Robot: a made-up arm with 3 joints. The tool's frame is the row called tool. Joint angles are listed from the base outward.
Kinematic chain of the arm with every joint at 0, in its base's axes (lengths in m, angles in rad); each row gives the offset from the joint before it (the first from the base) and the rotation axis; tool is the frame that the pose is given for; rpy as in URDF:
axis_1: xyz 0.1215 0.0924 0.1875 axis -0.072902 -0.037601 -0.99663
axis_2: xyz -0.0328 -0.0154 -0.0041 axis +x
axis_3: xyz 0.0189 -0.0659 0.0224 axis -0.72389 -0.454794 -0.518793
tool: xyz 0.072 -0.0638 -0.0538 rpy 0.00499 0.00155 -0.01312
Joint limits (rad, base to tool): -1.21..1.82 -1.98..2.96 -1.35..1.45
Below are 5 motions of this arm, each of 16 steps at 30 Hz.
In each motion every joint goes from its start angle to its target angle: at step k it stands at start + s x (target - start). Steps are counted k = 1, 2, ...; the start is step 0. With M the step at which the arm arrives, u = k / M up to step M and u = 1 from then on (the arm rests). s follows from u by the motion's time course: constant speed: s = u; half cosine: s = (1 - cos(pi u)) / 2; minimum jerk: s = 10 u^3 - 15 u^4 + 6 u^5.
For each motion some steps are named. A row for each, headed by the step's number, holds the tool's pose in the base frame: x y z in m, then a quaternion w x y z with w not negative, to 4 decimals.
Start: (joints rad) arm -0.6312 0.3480 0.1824
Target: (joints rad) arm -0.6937 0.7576 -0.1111
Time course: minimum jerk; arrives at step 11
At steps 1, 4, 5, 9, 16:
1: 0.2481 0.0116 0.1115 0.9586 0.1380 0.0183 0.2483
4: 0.2412 0.0266 0.0958 0.9382 0.2066 0.0578 0.2715
5: 0.2358 0.0367 0.0874 0.9216 0.2495 0.0820 0.2857
9: 0.2124 0.0728 0.0679 0.8448 0.3906 0.1588 0.3295
16: 0.2102 0.0758 0.0670 0.8371 0.4019 0.1647 0.3327

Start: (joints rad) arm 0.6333 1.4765 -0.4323
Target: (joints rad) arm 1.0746 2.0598 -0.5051
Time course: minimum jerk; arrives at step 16
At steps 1, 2, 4, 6, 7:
1: 0.1875 0.0836 0.0870 0.6482 0.7207 -0.2416 -0.0453
2: 0.1880 0.0839 0.0875 0.6451 0.7222 -0.2452 -0.0456
4: 0.1908 0.0854 0.0908 0.6252 0.7313 -0.2683 -0.0475
6: 0.1966 0.0873 0.0981 0.5854 0.7457 -0.3145 -0.0486
7: 0.2003 0.0877 0.1032 0.5596 0.7525 -0.3441 -0.0475

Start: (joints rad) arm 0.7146 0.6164 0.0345
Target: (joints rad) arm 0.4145 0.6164 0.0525
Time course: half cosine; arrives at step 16
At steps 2, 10, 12, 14, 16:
2: 0.0974 -0.0322 0.0902 0.8988 0.2511 -0.1157 -0.3403
10: 0.1205 -0.0342 0.0888 0.9264 0.2620 -0.0856 -0.2567
12: 0.1263 -0.0340 0.0884 0.9320 0.2643 -0.0781 -0.2355
14: 0.1301 -0.0337 0.0882 0.9355 0.2658 -0.0731 -0.2212
16: 0.1315 -0.0336 0.0881 0.9366 0.2663 -0.0713 -0.2162

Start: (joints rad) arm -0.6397 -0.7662 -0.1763
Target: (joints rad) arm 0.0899 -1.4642 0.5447
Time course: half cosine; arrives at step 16
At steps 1, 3, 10, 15, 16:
1: 0.2464 0.0211 0.2258 0.9005 -0.2952 -0.0393 0.3170
3: 0.2414 0.0163 0.2383 0.8978 -0.3352 -0.0595 0.2795
10: 0.1823 0.0320 0.3242 0.7384 -0.6560 -0.1545 0.0208
15: 0.1625 0.0725 0.3445 0.5888 -0.7915 -0.1552 -0.0515
16: 0.1622 0.0741 0.3449 0.5835 -0.7955 -0.1547 -0.0530

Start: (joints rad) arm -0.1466 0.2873 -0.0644
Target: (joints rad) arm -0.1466 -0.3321 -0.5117
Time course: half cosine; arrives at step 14
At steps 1, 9, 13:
1: 0.1971 -0.0216 0.1121 0.9812 0.1704 0.0299 0.0854
9: 0.1939 -0.0174 0.1403 0.9802 0.0614 0.1025 0.1578
13: 0.1904 -0.0144 0.1490 0.9746 0.0197 0.1381 0.1753

